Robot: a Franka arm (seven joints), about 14 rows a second.
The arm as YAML. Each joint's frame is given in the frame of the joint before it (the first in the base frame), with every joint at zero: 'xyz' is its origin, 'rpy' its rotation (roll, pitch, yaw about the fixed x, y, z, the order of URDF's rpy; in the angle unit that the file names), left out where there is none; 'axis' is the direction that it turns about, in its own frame. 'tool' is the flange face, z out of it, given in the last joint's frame.
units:
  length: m
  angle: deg
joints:
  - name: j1
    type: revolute
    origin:
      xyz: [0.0, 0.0, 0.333]
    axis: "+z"
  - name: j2
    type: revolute
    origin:
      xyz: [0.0, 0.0, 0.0]
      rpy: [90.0, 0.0, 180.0]
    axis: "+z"
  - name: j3
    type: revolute
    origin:
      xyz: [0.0, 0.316, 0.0]
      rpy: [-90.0, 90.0, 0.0]
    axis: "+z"
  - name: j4
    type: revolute
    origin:
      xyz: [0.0, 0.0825, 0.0]
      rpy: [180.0, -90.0, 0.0]
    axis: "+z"
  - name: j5
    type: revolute
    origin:
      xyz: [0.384, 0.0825, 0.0]
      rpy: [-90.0, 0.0, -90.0]
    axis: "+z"
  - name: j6
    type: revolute
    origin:
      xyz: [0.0, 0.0, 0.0]
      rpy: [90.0, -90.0, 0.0]
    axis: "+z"
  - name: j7
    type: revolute
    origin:
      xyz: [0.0, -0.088, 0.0]
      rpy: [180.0, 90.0, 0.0]
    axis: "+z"
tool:
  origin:
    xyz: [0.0, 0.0, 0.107]
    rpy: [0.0, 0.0, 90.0]
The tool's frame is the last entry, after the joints.
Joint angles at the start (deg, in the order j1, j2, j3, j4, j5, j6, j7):
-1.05 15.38 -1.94 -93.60 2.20 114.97 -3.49
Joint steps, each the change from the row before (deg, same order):
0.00 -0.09 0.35 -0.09 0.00 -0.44 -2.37
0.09 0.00 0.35 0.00 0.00 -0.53 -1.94
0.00 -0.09 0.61 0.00 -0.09 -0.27 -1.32
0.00 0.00 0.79 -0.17 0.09 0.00 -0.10
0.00 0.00 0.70 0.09 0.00 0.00 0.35
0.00 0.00 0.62 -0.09 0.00 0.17 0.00
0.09 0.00 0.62 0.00 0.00 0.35 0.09
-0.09 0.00 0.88 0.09 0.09 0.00 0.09
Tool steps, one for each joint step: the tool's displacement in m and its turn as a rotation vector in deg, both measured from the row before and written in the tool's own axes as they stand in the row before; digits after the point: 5 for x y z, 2 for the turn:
-0.00110 -0.00367 0.00049 0.17 -0.44 -2.70
-0.00062 -0.00471 0.00095 0.20 -0.53 -2.36
0.00007 -0.00625 -0.00042 0.16 -0.18 -1.93
0.00055 -0.00819 0.00164 0.38 -0.14 -0.80
0.00127 -0.00713 -0.00051 0.23 0.10 -0.31
0.00085 -0.00630 0.00068 0.20 0.09 -0.58
0.00160 -0.00725 -0.00029 0.17 0.35 -0.58
0.00133 -0.00807 -0.00051 0.37 0.12 -0.61

